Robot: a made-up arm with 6 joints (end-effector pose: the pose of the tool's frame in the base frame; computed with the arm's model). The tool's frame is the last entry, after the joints.
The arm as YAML. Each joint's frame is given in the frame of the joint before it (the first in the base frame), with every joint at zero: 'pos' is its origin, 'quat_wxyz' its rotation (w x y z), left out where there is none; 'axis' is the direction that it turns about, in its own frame. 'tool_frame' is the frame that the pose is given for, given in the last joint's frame.
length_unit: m
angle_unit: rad
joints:
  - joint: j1
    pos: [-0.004, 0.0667, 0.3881]
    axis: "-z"
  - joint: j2
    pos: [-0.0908, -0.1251, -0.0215]
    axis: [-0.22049, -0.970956, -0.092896]
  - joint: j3
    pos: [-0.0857, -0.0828, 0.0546]
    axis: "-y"
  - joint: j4
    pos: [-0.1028, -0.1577, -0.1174]
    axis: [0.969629, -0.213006, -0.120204]
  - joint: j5
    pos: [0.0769, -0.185, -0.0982]
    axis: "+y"
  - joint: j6
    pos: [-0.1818, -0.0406, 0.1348]
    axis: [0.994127, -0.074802, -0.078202]
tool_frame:
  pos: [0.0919, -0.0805, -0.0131]
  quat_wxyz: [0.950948, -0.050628, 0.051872, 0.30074]
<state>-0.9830 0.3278 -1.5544 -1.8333 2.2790 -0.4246</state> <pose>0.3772 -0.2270 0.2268 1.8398 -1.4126 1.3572</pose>
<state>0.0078 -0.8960 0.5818 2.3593 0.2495 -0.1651</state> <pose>-0.2355 -0.0925 0.0974 2.0148 -0.7668 0.0758</pose>
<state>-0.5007 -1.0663 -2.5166 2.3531 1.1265 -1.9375</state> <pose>0.1426 -0.3849 0.7453 1.1445 2.8077 0.1997</pose>
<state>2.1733 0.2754 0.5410 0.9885 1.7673 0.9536</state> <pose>-0.4980 0.3155 0.2301 1.2187 -0.8834 -0.7806</pose>
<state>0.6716 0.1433 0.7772 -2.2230 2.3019 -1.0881</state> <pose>-0.3290 -0.1965 0.6745 1.2443 2.2188 -1.4301</pose>
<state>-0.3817 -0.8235 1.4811 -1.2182 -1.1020 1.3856</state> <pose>0.0384 -0.5702 0.3638 -0.0496 -1.0105 1.8378</pose>
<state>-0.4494 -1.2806 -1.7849 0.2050 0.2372 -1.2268</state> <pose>0.2556 -0.5589 0.3815 -0.3514 -1.8582 -1.3144</pose>
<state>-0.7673 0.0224 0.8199 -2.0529 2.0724 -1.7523</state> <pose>0.2864 -0.2712 0.6215 -1.0793 2.7330 -0.2333</pose>
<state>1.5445 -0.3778 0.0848 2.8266 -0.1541 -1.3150</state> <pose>-0.1509 0.3513 0.1956 0.8422 -1.2316 -1.4179</pose>
